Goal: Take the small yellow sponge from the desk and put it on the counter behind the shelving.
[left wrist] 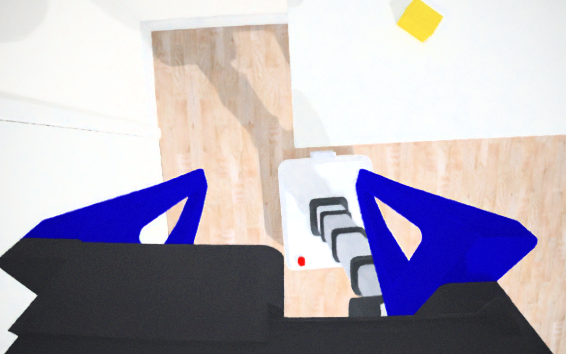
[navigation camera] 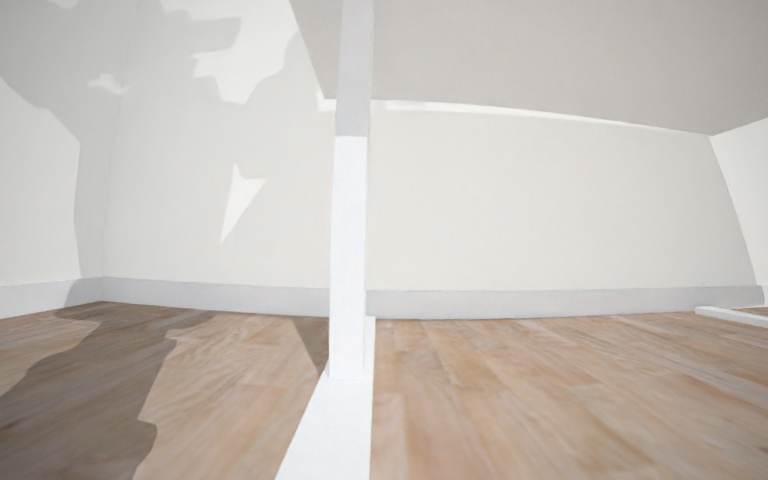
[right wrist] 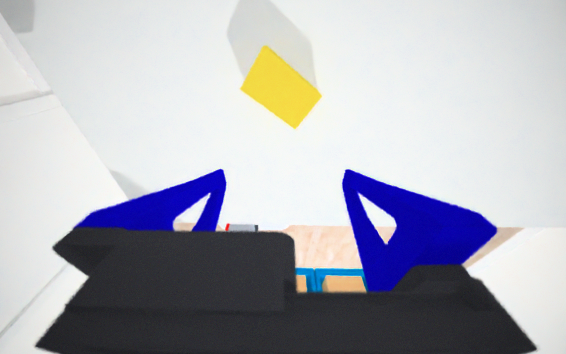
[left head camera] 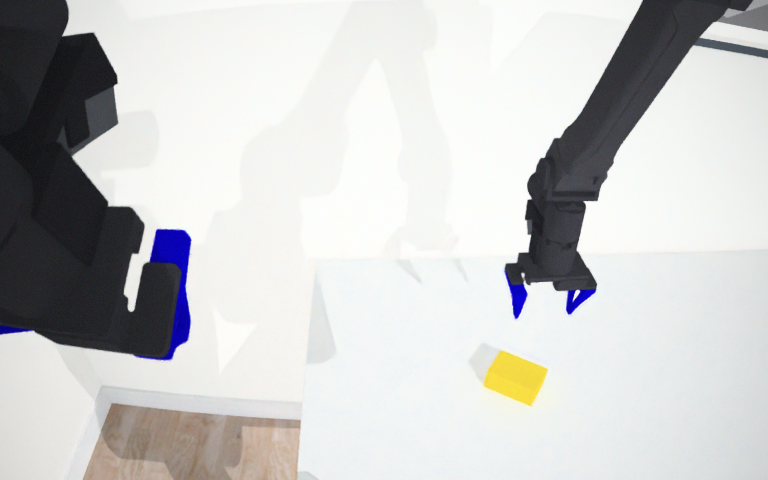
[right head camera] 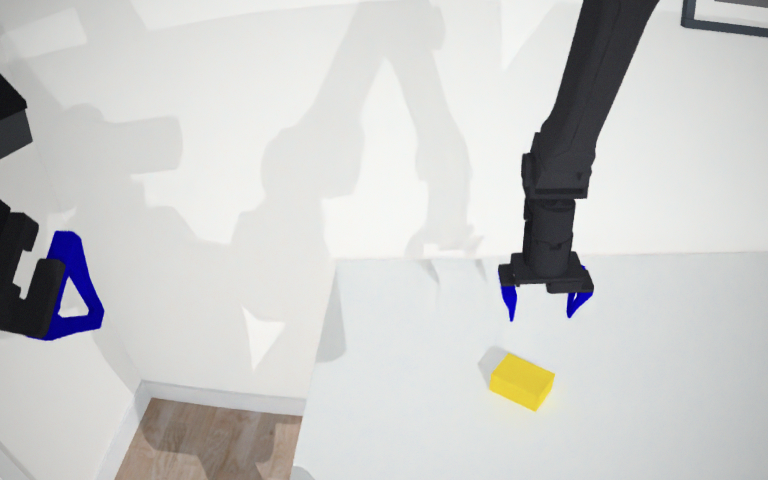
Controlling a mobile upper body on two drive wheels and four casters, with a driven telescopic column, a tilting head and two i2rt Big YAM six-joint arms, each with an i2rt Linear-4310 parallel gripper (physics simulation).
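Frame: origin at the left arm's base, x left, y ahead, z down, level; centimetres.
Where they show: left gripper, between the fingertips: (left wrist: 281, 177) (left head camera: 122, 323) (right head camera: 54, 312); right gripper, between the fingertips: (right wrist: 284, 176) (left head camera: 542, 314) (right head camera: 540, 317).
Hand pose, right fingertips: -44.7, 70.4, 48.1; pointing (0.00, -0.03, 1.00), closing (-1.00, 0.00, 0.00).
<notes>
Each offset is from my right fingertips to the top centre of the thing, as dx, dy, dz. "*": to the spot under its first point. Level surfaces: height alone.
The small yellow sponge @[+0.4, +2.5, +16.4] (left head camera: 515, 378) (right head camera: 521, 382) (left wrist: 420, 20) (right wrist: 281, 87) lies on the white desk @[dz +20.9] (left head camera: 396, 396) (right head camera: 407, 396) (left wrist: 450, 95) (right wrist: 425, 125). My right gripper (left head camera: 543, 315) (right head camera: 540, 319) (right wrist: 284, 176) is open and empty. It points down over the desk and shows above the sponge in both head views, apart from it. In the right wrist view the sponge lies beyond the fingertips. My left gripper (left wrist: 281, 177) is open and empty, off to the left of the desk; parts of it show at the left edge of both head views. The counter and the shelving do not show.
A white wall (left head camera: 368, 141) (right head camera: 226, 113) stands behind the desk. In the navigation camera view a white desk leg @[* +25.6, +1.2, +71.7] (navigation camera: 348, 254) rises from a floor bar (navigation camera: 334, 430). The robot's white base (left wrist: 305, 180) is by the desk edge. Blue-edged bins (right wrist: 342, 271) show low in the right wrist view.
</notes>
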